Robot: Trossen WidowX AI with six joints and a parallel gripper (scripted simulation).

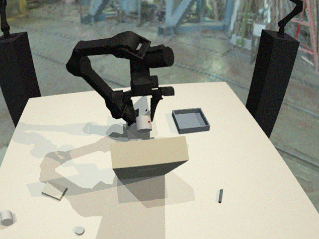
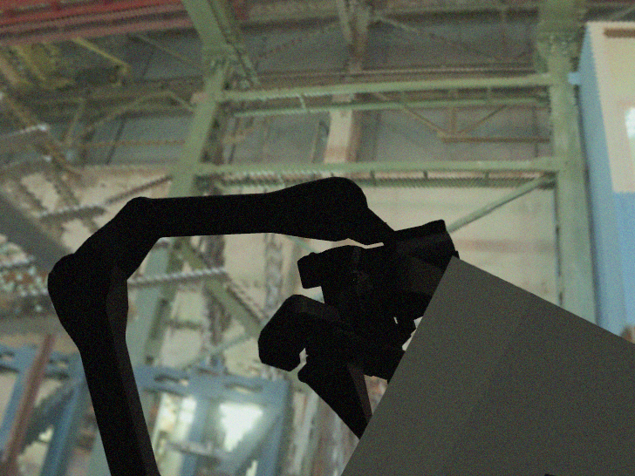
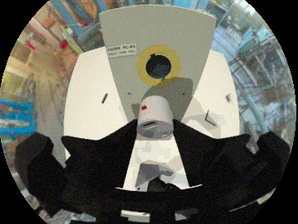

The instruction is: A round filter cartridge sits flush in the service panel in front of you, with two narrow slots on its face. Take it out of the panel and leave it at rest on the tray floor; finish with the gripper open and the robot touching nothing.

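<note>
My gripper tip is 37 cm past the blue-grey tray, 22 cm to the right of it and 28 cm above it. From my gripper tip the other things lie so: round filter cartridge right at my gripper tip; small disc 23 cm ahead, 22 cm to the right, 28 cm below; dark bar 8 cm ahead, 28 cm to the left, 28 cm below.
</note>
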